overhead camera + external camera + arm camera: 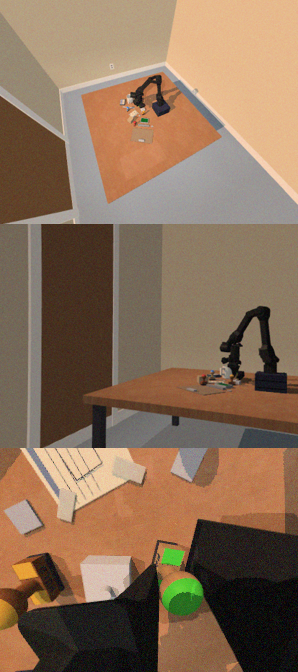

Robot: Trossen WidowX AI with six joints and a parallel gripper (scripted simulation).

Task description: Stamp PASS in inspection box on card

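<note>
Now: gripper tip 50 mm short of the green ink pad, 210 mm to the right of it and 30 mm above it. Also, from my gripper tip: green-knobbed stamp: 10 mm behind, 10 mm to the left, 10 mm below; dark box: 20 mm behind, 70 mm to the right, 10 mm below; white block: 10 mm behind, 60 mm to the left, 20 mm below.
</note>
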